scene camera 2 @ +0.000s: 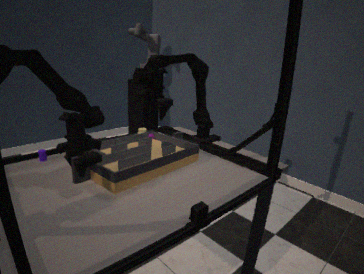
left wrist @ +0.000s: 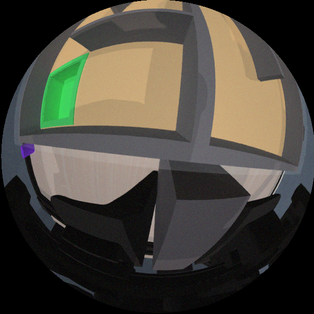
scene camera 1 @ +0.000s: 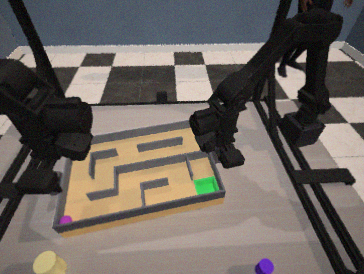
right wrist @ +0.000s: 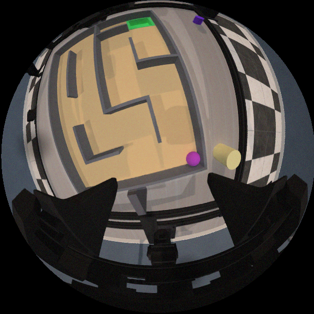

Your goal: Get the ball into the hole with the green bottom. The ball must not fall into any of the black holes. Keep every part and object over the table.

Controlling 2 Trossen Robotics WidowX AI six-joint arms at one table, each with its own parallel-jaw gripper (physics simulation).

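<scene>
A magenta ball point(scene camera 1: 66, 219) point(scene camera 2: 151, 135) point(right wrist: 193, 158) rests in the tray's near left corner in scene camera 1. The walled maze tray point(scene camera 1: 142, 212) point(scene camera 2: 150, 174) has a tan floor and grey walls. Its green-bottomed hole point(scene camera 1: 205, 185) point(left wrist: 60, 95) point(right wrist: 140, 23) lies at the opposite end. No black hole shows in these views. My left gripper point(scene camera 1: 226, 154) point(left wrist: 168, 175) is shut on a grey handle point(left wrist: 200, 225) at the green end. My right gripper point(right wrist: 163, 180) is open; its fingers stand either side of the other grey handle point(right wrist: 137, 196), not gripping it. Tray tilt is hard to tell.
A pale yellow cylinder point(scene camera 1: 48, 262) point(right wrist: 227, 155) lies near the ball's corner, outside the tray. A purple cylinder point(scene camera 1: 264, 266) point(scene camera 2: 42, 155) point(left wrist: 27, 150) point(right wrist: 198, 20) stands farther along the table. Black frame rails point(scene camera 1: 320, 215) run along the table's edges.
</scene>
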